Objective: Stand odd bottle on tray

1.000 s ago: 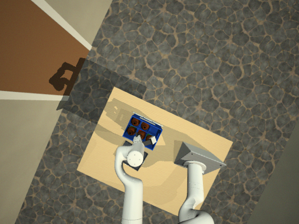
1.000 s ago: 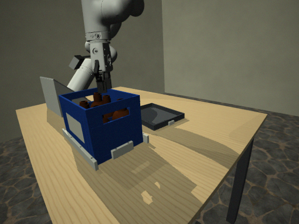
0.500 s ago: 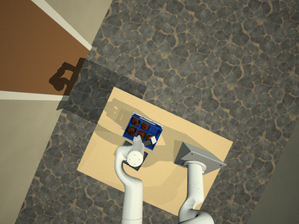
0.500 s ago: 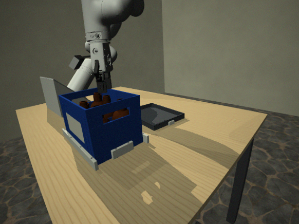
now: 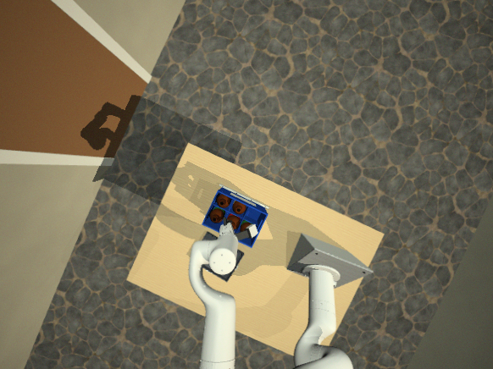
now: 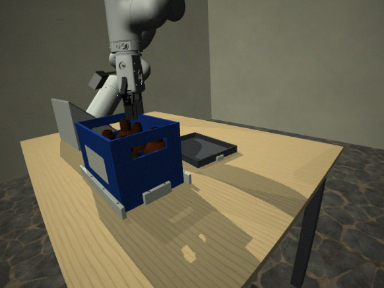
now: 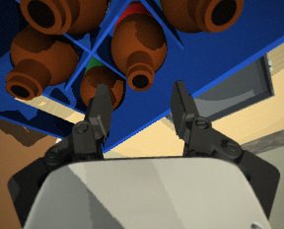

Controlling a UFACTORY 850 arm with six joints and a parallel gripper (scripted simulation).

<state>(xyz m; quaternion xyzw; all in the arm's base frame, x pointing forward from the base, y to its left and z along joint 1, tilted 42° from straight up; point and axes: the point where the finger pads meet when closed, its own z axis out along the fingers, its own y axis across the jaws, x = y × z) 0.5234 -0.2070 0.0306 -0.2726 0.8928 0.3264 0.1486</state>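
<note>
My gripper is now 120 mm above the blue crate and 40 mm to the left of it. Round my hand: brown bottle: 110 mm below, 80 mm behind, 20 mm to the left; then dark tray: 240 mm to the left, 190 mm below, 30 mm ahead.
</note>
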